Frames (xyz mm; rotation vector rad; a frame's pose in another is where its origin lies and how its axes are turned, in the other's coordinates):
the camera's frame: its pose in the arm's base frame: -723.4 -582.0 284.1 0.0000 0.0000 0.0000
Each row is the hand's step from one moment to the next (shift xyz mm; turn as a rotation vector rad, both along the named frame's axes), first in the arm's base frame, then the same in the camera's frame.
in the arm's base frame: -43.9 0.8 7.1 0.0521 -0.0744 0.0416
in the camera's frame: -43.9 0.8 7.1 0.0521 -0.0744 0.0416
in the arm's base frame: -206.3 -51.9 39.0 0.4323 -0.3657 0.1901
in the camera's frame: -206.3 -51.9 39.0 0.4323 -0.3657 0.1901
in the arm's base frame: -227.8 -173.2 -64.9 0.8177 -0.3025 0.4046
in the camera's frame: -227.8 -173.2 -64.9 0.8177 -0.3025 0.4046
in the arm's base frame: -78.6 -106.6 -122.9 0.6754 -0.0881 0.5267
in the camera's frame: -78.6 -106.6 -122.9 0.6754 -0.0881 0.5267
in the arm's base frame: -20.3 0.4 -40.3 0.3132 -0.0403 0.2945
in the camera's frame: -20.3 0.4 -40.3 0.3132 -0.0403 0.2945
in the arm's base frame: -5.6 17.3 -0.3 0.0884 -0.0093 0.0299
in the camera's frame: -5.6 17.3 -0.3 0.0884 -0.0093 0.0299
